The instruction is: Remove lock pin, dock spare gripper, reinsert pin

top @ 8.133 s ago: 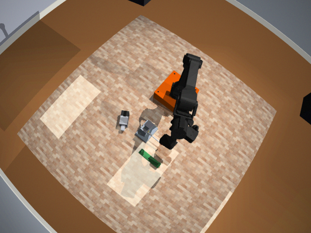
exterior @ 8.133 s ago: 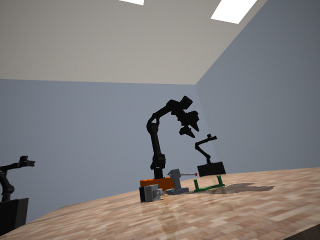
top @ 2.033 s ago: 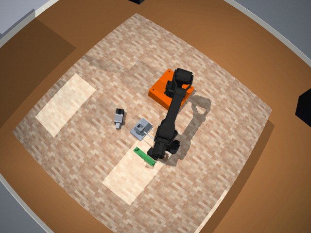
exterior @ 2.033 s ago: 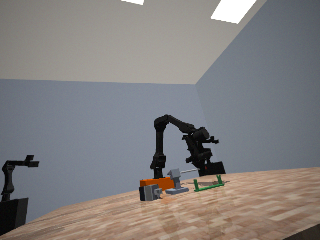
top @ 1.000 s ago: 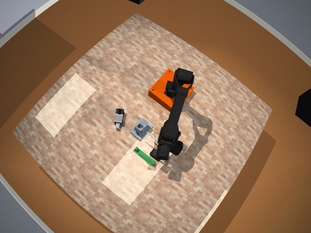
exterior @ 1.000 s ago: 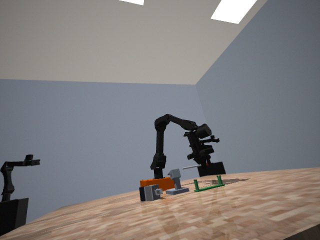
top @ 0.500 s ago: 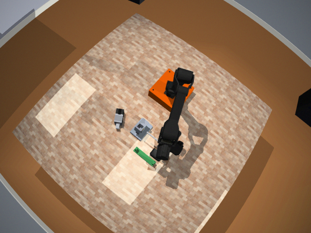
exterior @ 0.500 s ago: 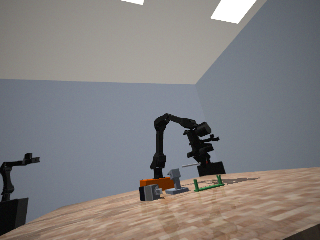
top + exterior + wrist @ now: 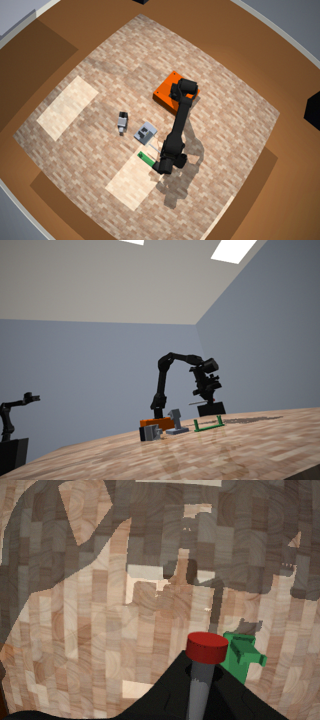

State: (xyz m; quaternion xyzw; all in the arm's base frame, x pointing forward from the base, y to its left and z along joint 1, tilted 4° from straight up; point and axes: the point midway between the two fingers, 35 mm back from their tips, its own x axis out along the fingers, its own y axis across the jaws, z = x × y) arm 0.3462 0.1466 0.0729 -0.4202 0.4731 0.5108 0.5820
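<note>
The green rack is 4 cm ahead of my gripper tip, 9 cm to the right of it and 7 cm below it. The rest, counted from my gripper tip: spare gripper (5 cm behind, 32 cm to the right, 6 cm below); then grey mount (7 cm behind, 18 cm to the right, 4 cm below).
</note>
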